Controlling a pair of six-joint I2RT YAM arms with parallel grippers.
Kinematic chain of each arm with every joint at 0, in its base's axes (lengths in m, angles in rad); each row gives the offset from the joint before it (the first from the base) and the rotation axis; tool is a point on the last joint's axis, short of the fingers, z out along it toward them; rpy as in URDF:
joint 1: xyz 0 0 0.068 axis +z
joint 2: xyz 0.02 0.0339 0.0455 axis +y
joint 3: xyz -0.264 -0.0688 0 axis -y
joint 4: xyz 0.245 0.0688 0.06 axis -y
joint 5: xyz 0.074 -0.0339 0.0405 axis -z
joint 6: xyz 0.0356 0 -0.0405 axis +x
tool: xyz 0 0 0 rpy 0 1.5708 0
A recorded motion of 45 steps. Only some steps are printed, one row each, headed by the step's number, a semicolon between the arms.
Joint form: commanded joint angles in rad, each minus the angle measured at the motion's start. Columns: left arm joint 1, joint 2, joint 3, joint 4, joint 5, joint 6; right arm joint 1, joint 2, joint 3, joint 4, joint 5, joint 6.
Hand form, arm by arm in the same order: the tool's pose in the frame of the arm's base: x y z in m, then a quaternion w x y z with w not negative. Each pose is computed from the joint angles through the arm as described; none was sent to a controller.
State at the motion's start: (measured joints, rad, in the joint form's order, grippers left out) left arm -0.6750 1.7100 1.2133 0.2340 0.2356 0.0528; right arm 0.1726 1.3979 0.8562 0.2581 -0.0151 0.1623
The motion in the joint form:
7: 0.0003 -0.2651 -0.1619 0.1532 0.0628 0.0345; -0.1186 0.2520 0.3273 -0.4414 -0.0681 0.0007
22: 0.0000 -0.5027 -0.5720 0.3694 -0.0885 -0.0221; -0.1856 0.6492 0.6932 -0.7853 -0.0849 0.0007
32: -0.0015 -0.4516 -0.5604 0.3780 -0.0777 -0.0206; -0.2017 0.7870 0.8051 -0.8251 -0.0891 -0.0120
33: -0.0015 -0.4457 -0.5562 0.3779 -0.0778 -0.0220; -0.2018 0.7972 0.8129 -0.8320 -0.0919 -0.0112
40: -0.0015 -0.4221 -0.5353 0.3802 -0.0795 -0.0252; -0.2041 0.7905 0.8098 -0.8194 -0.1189 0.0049
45: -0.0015 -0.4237 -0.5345 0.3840 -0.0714 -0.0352; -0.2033 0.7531 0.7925 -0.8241 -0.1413 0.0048
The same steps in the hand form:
7: 0.2622 -0.2232 0.3362 0.63667 0.35810 0.61219 -0.30272; 0.3731 0.0231 0.2539 0.43741 0.03030 0.89471 0.08512
22: 0.2108 -0.1754 0.2836 0.66517 0.28876 0.63097 -0.27576; 0.4418 -0.0022 0.1904 0.26487 0.07111 0.95924 0.06817
32: 0.2176 -0.1819 0.2753 0.65321 0.29627 0.63955 -0.27663; 0.4648 -0.0098 0.1617 0.23397 0.07456 0.96721 0.06487
33: 0.2187 -0.1828 0.2752 0.65242 0.29596 0.64038 -0.27690; 0.4659 -0.0098 0.1591 0.22934 0.07499 0.96820 0.06609
40: 0.2232 -0.1863 0.2763 0.65207 0.29442 0.64124 -0.27736; 0.4662 -0.0099 0.1619 0.23565 0.07998 0.96514 0.08114
45: 0.2228 -0.1864 0.2774 0.65165 0.29325 0.63940 -0.28377; 0.4609 -0.0086 0.1733 0.24212 0.07602 0.96284 0.09238

